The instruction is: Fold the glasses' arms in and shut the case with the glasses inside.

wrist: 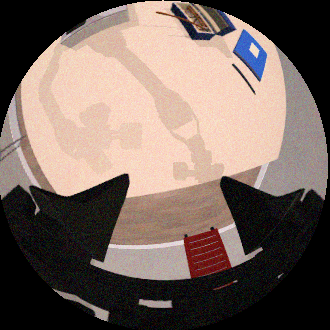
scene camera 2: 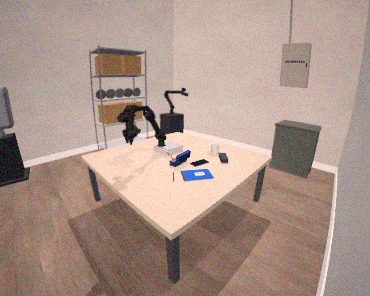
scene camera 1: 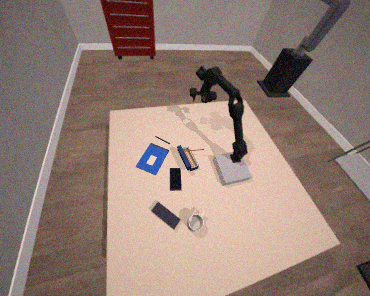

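Where they show: gripper, between the fingertips: (wrist: 177, 179) (scene camera 2: 129, 144) (scene camera 1: 199, 102); arm's base, origin of its link: (scene camera 2: 161, 145) (scene camera 1: 235, 158).
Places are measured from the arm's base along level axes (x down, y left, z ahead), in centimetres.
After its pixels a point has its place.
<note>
The dark blue glasses case (scene camera 1: 187, 157) (scene camera 2: 180, 158) @(y -9.4, x -1.6, z 39.6 cm) stands open on the table; in the wrist view its tray and raised lid (wrist: 225, 20) show at the top edge, partly cut off. The brown-framed glasses (wrist: 199, 21) lie in the tray. One glasses arm (scene camera 1: 197, 150) (wrist: 172, 16) sticks out across the tray's edge over the table, unfolded; the other arm's state is too small to tell. My gripper (scene camera 1: 199, 96) @(y -41.5, x -14.7, z 20.3 cm) (scene camera 2: 131, 142) @(y -41.5, x -14.7, z 20.3 cm) (wrist: 177, 179) @(y -41.5, x -14.7, z 20.3 cm) is open and empty. It hangs high over the table's far edge in scene camera 1, well away from the case.
The arm's grey base block (scene camera 1: 232, 172) @(y 10.1, x 0.1, z 5.8 cm) (scene camera 2: 175, 149) @(y 6.2, x 1.7, z 13.7 cm) stands beside the case. A blue booklet (scene camera 1: 159, 152) @(y -12.6, x 5.1, z 52.3 cm) (scene camera 2: 189, 175) @(y -14.2, x 5.1, z 55.2 cm) (wrist: 242, 48) @(y -10.4, x 5.1, z 50.3 cm), a thin pen (scene camera 1: 162, 140) @(y -23.1, x 5.5, z 49.3 cm) (scene camera 2: 173, 177) @(y -24.6, x 5.0, z 50.5 cm) (wrist: 243, 78) @(y -23.6, x 5.5, z 48.3 cm), a black phone (scene camera 1: 175, 179) @(y 8.6, x 5.1, z 43.4 cm) (scene camera 2: 199, 162) @(y 7.5, x 5.1, z 43.6 cm), a dark block (scene camera 1: 165, 215) @(y 29.3, x 2.4, z 51.7 cm) (scene camera 2: 223, 158) @(y 24.1, x 2.4, z 55.2 cm) and a white mug (scene camera 2: 215, 149) @(y 32.5, x 0.7, z 39.3 cm) lie around.
</note>
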